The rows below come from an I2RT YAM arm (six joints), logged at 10 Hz.
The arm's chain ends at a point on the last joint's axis. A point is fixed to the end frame.
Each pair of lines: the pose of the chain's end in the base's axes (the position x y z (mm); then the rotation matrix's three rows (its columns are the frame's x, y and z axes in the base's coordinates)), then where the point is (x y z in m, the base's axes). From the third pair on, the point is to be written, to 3 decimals.
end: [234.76 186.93 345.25], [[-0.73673 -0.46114 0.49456], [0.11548 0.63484 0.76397], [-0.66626 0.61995 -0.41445]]
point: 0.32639 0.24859 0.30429
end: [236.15 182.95 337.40], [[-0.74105 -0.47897 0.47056], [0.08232 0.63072 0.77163], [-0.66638 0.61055 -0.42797]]
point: 0.32581 0.24667 0.29524
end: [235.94 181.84 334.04], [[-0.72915 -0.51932 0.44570], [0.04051 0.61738 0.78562], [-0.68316 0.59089 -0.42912]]
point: 0.324 0.249 0.293
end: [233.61 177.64 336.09], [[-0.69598 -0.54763 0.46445], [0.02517 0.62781 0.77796], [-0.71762 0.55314 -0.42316]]
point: 0.323 0.244 0.298
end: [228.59 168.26 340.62], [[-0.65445 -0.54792 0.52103], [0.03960 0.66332 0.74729], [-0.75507 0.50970 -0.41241]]
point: 0.323 0.230 0.306
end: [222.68 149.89 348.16], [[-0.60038 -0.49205 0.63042], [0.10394 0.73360 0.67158], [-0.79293 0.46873 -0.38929]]
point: 0.326 0.199 0.318
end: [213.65 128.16 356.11], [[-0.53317 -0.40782 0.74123], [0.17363 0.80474 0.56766], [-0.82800 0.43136 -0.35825]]
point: 0.324 0.162 0.332
